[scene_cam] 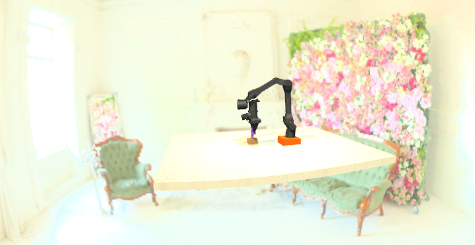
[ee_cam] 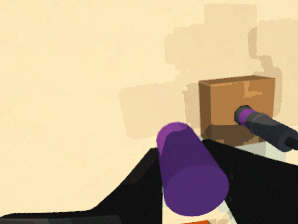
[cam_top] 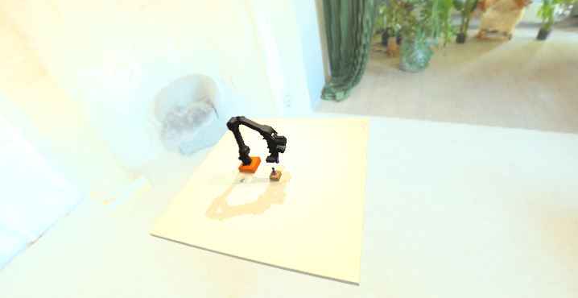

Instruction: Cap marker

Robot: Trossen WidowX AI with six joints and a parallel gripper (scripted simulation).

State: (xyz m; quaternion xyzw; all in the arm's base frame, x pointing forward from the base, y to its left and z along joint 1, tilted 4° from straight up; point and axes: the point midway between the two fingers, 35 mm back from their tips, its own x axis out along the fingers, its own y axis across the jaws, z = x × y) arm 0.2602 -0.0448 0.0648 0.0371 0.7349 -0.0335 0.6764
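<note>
Right now the brown holder block is 10 mm behind my gripper tip, 70 mm to the right of it and 70 mm below it. Round my gripper tip: purple cap 10 mm above.
</note>
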